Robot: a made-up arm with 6 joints. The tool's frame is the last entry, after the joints.
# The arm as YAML. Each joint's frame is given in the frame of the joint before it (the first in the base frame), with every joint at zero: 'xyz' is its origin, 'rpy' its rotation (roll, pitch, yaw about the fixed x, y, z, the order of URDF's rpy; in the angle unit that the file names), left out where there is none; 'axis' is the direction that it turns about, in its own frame. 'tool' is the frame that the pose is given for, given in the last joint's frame.
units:
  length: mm
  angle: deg
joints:
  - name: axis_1
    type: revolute
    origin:
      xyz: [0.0, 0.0, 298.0]
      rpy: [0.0, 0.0, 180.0]
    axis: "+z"
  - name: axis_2
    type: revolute
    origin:
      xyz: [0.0, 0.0, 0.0]
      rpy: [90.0, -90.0, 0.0]
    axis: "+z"
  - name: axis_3
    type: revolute
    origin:
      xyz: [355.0, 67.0, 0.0]
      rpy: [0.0, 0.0, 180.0]
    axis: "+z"
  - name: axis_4
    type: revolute
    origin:
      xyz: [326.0, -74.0, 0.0]
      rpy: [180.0, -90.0, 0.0]
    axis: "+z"
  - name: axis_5
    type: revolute
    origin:
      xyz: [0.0, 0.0, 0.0]
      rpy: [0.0, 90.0, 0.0]
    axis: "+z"
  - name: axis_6
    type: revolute
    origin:
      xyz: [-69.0, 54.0, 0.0]
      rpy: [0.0, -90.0, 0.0]
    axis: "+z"
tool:
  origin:
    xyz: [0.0, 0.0, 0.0]
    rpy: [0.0, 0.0, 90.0]
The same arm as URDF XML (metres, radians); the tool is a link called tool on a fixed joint. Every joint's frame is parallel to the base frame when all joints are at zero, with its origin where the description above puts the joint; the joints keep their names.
<robot name="arm">
  <joint name="axis_1" type="continuous">
    <parent link="base"/>
    <child link="link1"/>
    <origin xyz="0 0 0.298" rpy="0 0 0"/>
    <axis xyz="0 0 1"/>
  </joint>
  <joint name="axis_2" type="continuous">
    <parent link="link1"/>
    <child link="link2"/>
    <origin xyz="0 0 0" rpy="0 0 0"/>
    <axis xyz="0 1 0"/>
  </joint>
  <joint name="axis_3" type="continuous">
    <parent link="link2"/>
    <child link="link3"/>
    <origin xyz="0.067 0 0.355" rpy="0 0 0"/>
    <axis xyz="0 1 0"/>
  </joint>
  <joint name="axis_4" type="continuous">
    <parent link="link3"/>
    <child link="link4"/>
    <origin xyz="0.074 0 -0.326" rpy="0 0 0"/>
    <axis xyz="0 0 -1"/>
  </joint>
  <joint name="axis_5" type="continuous">
    <parent link="link4"/>
    <child link="link5"/>
    <origin xyz="0 0 0" rpy="0 0 0"/>
    <axis xyz="0 1 0"/>
  </joint>
  <joint name="axis_6" type="continuous">
    <parent link="link5"/>
    <child link="link6"/>
    <origin xyz="0.054 0 -0.069" rpy="0 0 0"/>
    <axis xyz="0 0 -1"/>
  </joint>
  <joint name="tool_joint" type="fixed">
    <parent link="link6"/>
    <child link="tool"/>
    <origin xyz="0 0 0" rpy="3.1416 0 0"/>
  </joint>
  <link name="base"/>
  <link name="link1"/>
  <link name="link2"/>
  <link name="link3"/>
  <link name="link4"/>
  <link name="link5"/>
  <link name="link6"/>
  <link name="tool"/>
</robot>

